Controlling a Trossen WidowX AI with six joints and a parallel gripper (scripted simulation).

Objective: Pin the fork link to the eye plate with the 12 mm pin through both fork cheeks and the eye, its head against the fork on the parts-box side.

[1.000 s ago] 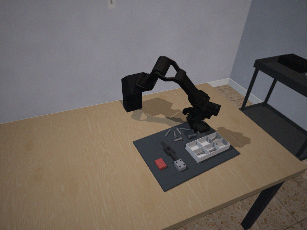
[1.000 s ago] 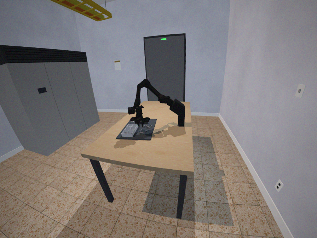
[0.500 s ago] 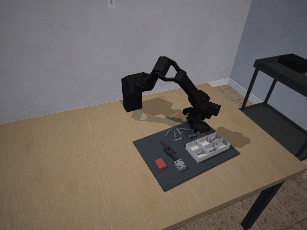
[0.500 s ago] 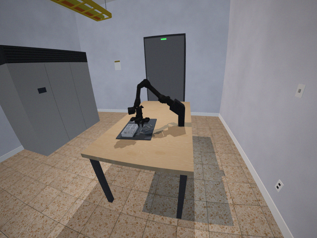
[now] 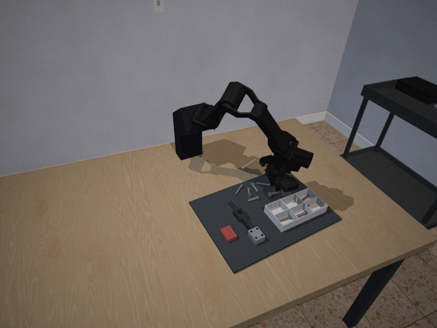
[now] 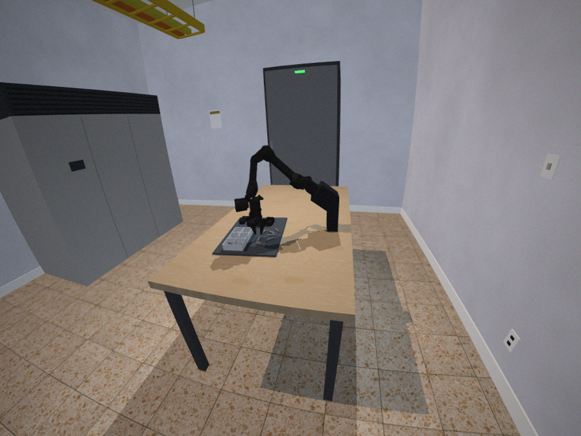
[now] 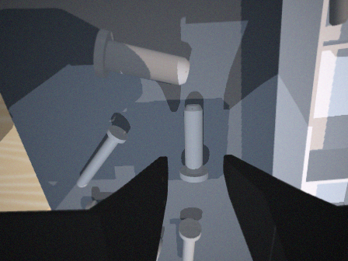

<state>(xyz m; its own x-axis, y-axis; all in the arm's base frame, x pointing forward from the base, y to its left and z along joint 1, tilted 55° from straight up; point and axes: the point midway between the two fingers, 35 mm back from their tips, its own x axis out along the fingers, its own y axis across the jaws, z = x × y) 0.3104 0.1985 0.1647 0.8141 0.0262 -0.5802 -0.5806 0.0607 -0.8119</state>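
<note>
Right now my hand is 60 mm above the grey pin. Also, from my hand: light grey headed pin (10 mm behind, 90 mm to the right, 60 mm below); then mat (50 mm ahead, 80 mm to the right, 70 mm below); then thicker pin (30 mm behind, 50 mm to the left, 60 mm below).
</note>
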